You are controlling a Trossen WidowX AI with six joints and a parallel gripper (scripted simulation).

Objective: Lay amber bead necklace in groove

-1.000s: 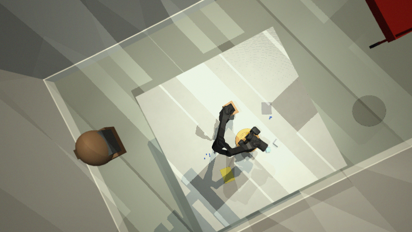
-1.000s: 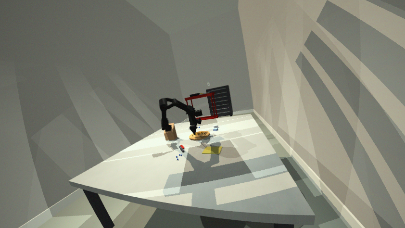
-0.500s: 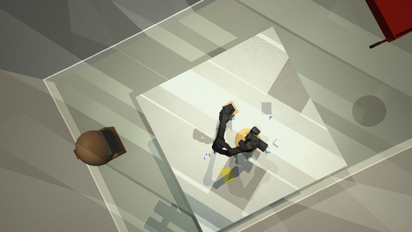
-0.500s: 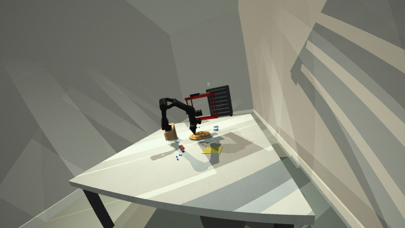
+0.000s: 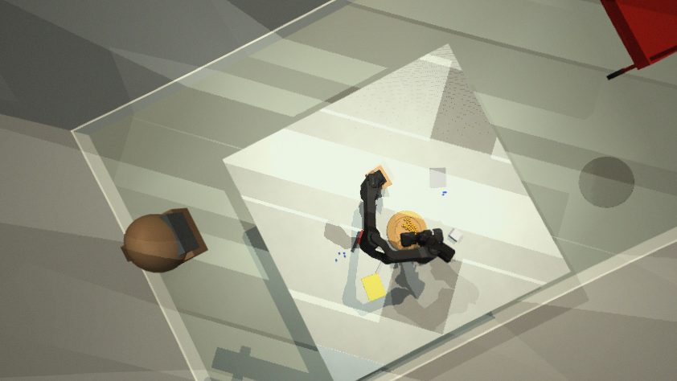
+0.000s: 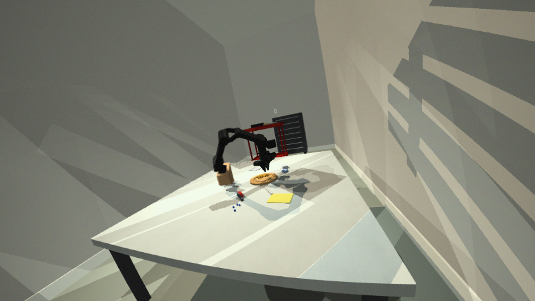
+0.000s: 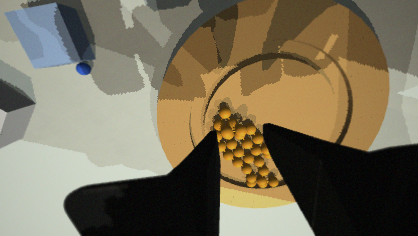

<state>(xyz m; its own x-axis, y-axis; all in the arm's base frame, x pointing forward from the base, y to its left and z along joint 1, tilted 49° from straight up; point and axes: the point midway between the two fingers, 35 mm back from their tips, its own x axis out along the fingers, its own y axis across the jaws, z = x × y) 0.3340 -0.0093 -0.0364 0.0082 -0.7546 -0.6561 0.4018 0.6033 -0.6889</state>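
The round bead board is 3 cm behind my gripper tip, 2 cm to the right of it and 5 cm below it. From my gripper tip the other things lie so: light blue cube: 12 cm ahead, 8 cm to the left, 4 cm below; red-handled tool: 12 cm behind, 25 cm to the right, 4 cm below; white cube: 11 cm ahead, 18 cm to the left, 4 cm below.
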